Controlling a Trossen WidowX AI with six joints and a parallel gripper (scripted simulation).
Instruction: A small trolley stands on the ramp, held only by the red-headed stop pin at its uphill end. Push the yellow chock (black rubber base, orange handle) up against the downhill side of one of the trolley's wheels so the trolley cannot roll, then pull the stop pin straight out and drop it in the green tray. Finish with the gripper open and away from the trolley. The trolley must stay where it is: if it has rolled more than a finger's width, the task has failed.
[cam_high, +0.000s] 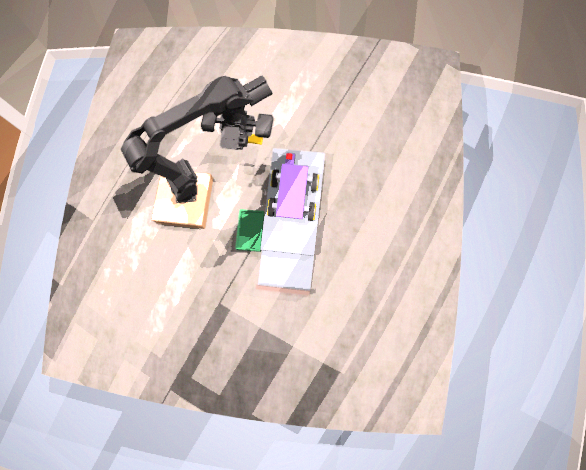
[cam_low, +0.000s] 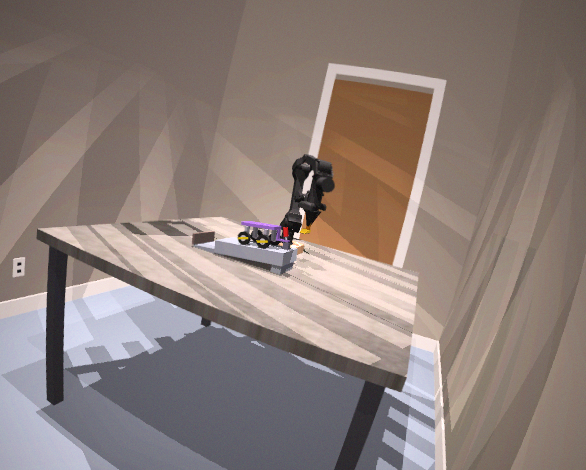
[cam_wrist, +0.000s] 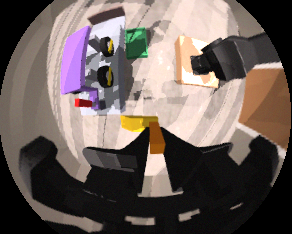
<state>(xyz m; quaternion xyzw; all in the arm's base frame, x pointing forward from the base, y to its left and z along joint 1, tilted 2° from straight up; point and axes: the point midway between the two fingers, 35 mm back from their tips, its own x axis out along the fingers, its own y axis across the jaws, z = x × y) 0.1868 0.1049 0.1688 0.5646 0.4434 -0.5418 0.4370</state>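
Now: the yellow chock 20 mm ahead of my gripper tip and 10 mm below it. From my gripper tip the other things lie so: grey ramp: 170 mm to the right, 130 mm below, 130 mm ahead; red-headed stop pin: 130 mm ahead, 60 mm to the right, 50 mm below; purple trolley: 160 mm to the right, 130 mm ahead, 60 mm below.
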